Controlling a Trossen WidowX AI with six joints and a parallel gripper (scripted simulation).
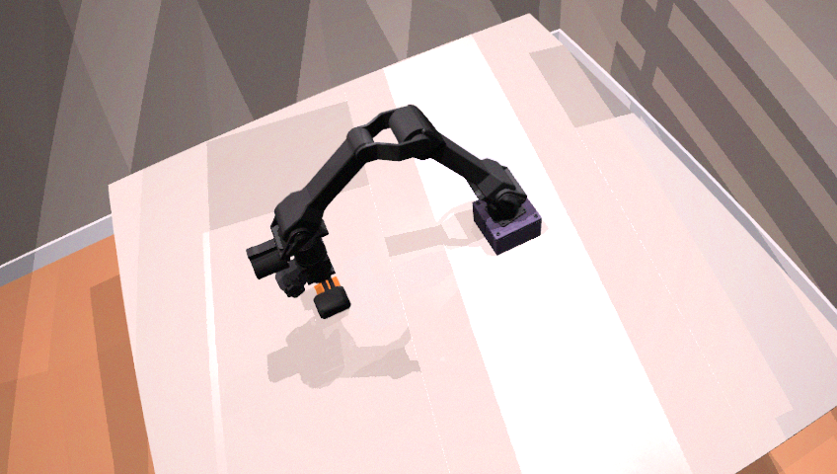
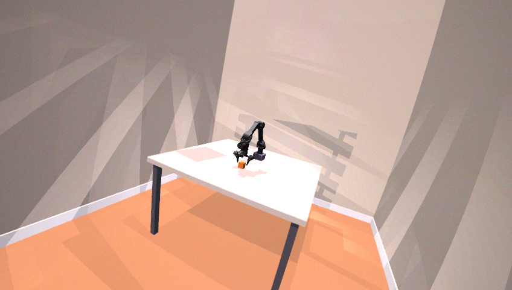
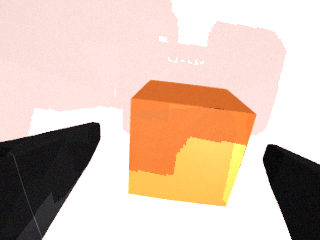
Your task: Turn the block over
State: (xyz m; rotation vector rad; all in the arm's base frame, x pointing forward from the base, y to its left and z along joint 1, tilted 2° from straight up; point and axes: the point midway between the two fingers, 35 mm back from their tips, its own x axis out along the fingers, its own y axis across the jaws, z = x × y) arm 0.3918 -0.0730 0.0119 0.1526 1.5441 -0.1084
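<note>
Right now my gripper tip is 1 cm past the orange block and 1 cm above it.
</note>
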